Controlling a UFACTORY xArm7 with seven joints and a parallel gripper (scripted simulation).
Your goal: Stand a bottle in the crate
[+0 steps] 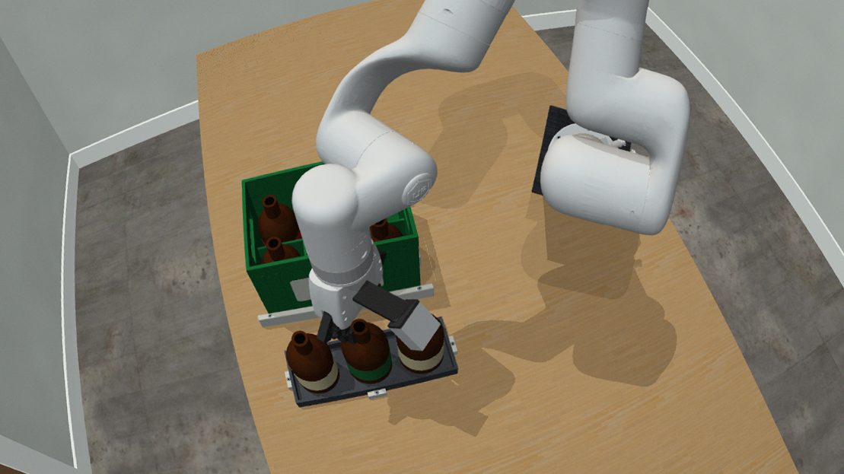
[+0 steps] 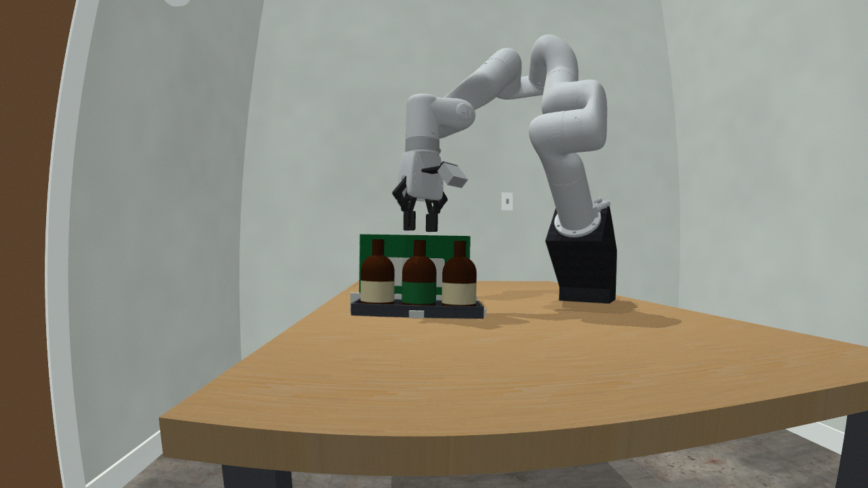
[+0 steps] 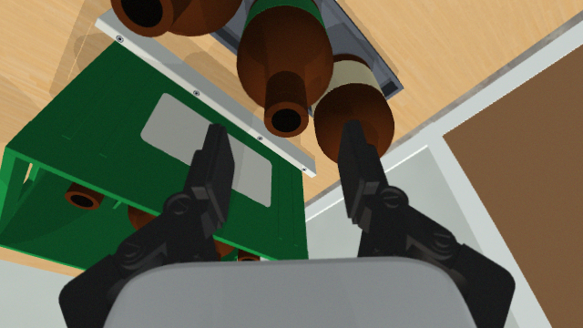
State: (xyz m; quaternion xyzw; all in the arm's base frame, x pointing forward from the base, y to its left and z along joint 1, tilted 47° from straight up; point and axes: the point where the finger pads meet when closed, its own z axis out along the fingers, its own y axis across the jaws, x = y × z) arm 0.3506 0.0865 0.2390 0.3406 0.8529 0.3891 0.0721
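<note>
Right now my hand is 110 mm above the green-label bottle. The rest, counted from my hand: dark tray: 180 mm below; green crate: 210 mm to the right, 110 mm below, 50 mm ahead.
</note>
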